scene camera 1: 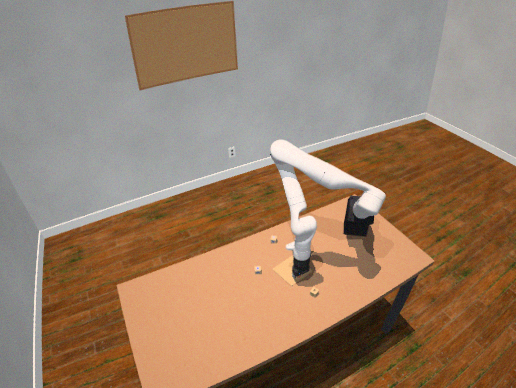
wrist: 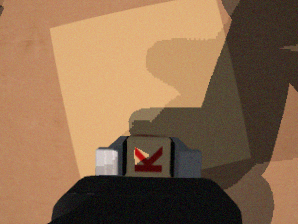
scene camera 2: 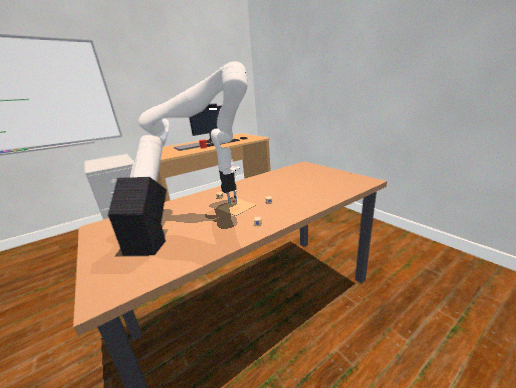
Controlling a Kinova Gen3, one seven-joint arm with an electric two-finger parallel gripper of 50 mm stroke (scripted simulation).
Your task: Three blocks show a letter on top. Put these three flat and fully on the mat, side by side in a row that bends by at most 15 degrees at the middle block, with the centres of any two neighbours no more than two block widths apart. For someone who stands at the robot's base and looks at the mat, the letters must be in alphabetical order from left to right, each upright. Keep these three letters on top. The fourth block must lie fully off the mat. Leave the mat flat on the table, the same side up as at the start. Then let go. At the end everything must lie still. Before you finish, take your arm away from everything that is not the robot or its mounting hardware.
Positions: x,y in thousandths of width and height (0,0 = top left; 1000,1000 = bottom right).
Scene:
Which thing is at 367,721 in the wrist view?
My gripper.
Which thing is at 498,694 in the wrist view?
A block.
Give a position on a pale tan mat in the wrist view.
At 401,337

